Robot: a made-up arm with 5 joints.
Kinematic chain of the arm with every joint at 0, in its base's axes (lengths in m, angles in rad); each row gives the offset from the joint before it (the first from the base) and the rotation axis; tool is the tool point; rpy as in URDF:
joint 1: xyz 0 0 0.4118 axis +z
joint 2: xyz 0 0 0 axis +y
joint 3: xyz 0.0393 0 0.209 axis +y
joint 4: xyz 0.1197 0 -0.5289 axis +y
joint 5: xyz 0.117 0 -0.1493 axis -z
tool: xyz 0 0 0 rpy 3.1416 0 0
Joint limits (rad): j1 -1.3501..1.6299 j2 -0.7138..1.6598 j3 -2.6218..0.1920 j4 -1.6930..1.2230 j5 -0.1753..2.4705
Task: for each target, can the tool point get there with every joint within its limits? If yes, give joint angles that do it. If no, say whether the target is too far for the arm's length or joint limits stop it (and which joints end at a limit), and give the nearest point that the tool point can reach.
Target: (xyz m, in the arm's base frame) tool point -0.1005 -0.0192 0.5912
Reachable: no: joint limits stop it (at a limit: joint 2, joint 3, joint 4) | nearest point -0.4551 -0.0870 0.5269 | short by 0.367 m
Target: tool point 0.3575 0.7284 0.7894
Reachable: yes | joints 1.1145 0.3378 -1.9812 0.5478 0.0594
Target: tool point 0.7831 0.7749 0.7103
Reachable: no: too far | nearest point 0.6474 0.6407 0.6586 | short by 0.198 m
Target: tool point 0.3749 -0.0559 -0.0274
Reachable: yes | joints -0.1481 0.0064 -0.2357 0.3283 1.0728
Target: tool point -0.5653 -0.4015 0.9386
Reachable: no: joint limits stop it (at a limit: joint 2, joint 3) | nearest point -0.4090 -0.2905 1.0185 | short by 0.208 m
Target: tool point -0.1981 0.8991 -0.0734
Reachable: no: too far | nearest point -0.0491 0.8290 -0.0256 | short by 0.171 m
